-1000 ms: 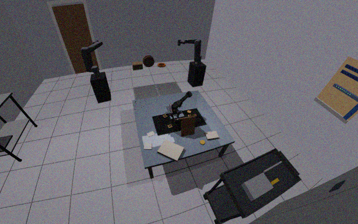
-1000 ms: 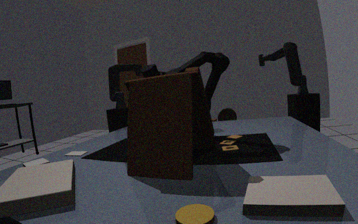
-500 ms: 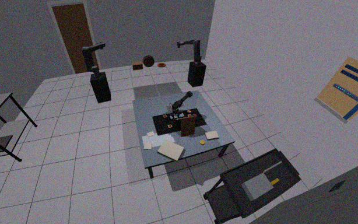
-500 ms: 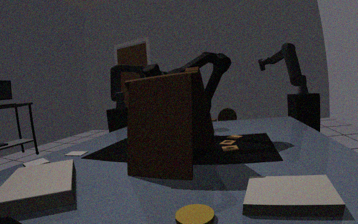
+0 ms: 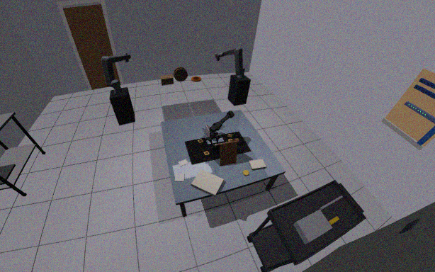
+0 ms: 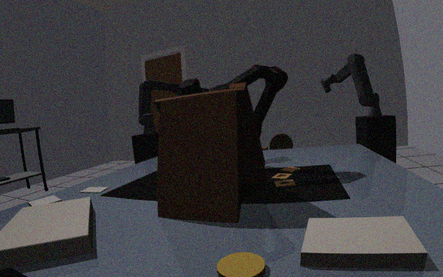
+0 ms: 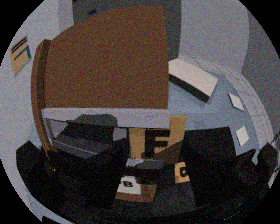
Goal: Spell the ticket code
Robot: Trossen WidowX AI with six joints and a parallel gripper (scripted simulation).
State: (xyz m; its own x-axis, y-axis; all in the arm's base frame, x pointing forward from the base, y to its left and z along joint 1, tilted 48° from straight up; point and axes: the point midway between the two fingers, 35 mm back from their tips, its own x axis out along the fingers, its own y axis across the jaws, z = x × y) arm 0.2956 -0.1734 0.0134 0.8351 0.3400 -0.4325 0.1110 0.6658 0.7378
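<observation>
Now: the white printed slip 5 cm behind my gripper tip, 6 cm to the left of it and 8 cm below it. From my gripper tip the other things lie so: black mat 13 cm behind, 9 cm to the left, 15 cm below; then tan letter tile right at my gripper tip; then pale block 35 cm ahead, 40 cm to the left, 14 cm below.
</observation>
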